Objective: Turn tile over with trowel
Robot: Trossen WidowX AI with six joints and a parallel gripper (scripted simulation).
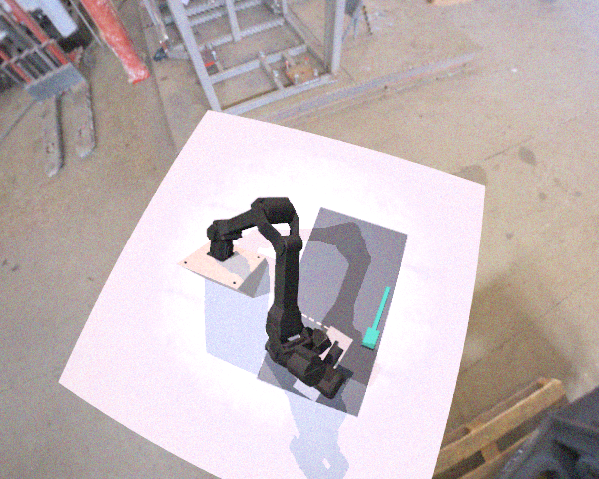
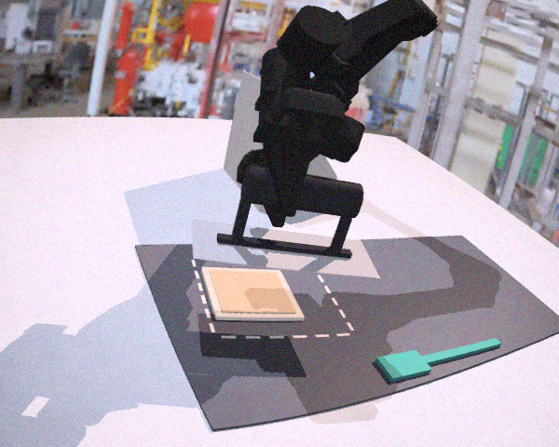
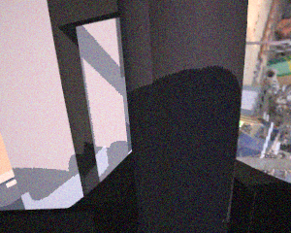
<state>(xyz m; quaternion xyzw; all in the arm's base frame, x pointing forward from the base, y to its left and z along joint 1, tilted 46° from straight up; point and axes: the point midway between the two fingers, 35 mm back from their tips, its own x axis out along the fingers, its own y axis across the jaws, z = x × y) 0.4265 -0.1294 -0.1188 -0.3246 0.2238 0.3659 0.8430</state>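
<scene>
The teal trowel is 9 cm ahead of my gripper tip, 20 cm to the left of it and 14 cm below it. Also, from my gripper tip: grey mat: 5 cm behind, 21 cm to the left, 16 cm below; then tile: 7 cm behind, 1 cm to the left, 14 cm below.
</scene>
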